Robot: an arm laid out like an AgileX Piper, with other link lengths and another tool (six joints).
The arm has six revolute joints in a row. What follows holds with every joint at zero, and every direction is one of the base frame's.
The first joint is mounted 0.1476 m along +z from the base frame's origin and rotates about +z.
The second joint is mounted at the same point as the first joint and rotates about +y.
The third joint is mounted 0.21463 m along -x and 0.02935 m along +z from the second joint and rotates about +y.
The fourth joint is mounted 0.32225 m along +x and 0.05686 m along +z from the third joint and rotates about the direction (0.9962, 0, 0.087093).
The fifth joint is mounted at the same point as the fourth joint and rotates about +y.
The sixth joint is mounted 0.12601 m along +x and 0.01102 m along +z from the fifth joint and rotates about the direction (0.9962, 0, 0.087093).
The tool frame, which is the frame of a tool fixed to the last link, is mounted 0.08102 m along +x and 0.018 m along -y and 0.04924 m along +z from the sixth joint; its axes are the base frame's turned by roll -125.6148, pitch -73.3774 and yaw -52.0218 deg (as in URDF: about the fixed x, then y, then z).
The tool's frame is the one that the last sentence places.
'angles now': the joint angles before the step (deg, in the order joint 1, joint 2, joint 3, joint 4, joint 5, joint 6). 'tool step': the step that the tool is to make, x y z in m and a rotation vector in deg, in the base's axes. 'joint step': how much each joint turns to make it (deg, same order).
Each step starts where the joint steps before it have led.
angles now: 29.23 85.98 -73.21 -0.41 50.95 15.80
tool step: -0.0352 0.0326 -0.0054 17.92 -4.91 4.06
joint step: 0.12 -11.80 18.52 23.96 -18.14 -15.31
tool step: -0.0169 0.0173 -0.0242 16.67 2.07 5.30
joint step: -4.96 -0.03 9.94 45.83 0.16 -40.18
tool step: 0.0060 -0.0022 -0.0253 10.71 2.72 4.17
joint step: -6.67 8.85 0.95 20.96 12.85 -21.29
